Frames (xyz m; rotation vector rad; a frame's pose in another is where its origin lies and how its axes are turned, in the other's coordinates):
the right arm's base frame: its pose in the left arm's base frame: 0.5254 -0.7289 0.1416 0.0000 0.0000 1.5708
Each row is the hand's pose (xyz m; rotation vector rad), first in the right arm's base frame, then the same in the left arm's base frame.
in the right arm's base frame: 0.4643 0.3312 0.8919 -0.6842 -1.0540 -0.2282
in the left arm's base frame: 0.1942 -0.2646 1.0335 0.2780 -1.3068 1.1219
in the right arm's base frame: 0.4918 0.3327 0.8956 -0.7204 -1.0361 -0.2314
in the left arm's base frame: 0.1927 -0.2371 1.0372 0.2372 -1.3198 1.1169
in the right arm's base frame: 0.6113 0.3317 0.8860 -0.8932 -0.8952 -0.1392
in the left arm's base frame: 0.1937 -0.1176 1.0276 0.0015 -1.3607 1.2048
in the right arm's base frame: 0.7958 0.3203 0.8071 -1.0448 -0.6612 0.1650
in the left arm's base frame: 0.2051 0.0669 0.9487 -0.3046 -1.3545 1.5075
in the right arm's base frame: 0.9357 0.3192 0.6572 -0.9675 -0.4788 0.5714
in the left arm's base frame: 0.2062 0.2068 0.7988 -0.4124 -1.2206 1.9548
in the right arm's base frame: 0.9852 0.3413 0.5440 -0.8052 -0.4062 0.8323
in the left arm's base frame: 0.1841 0.2563 0.6856 -0.3511 -1.0658 2.2654
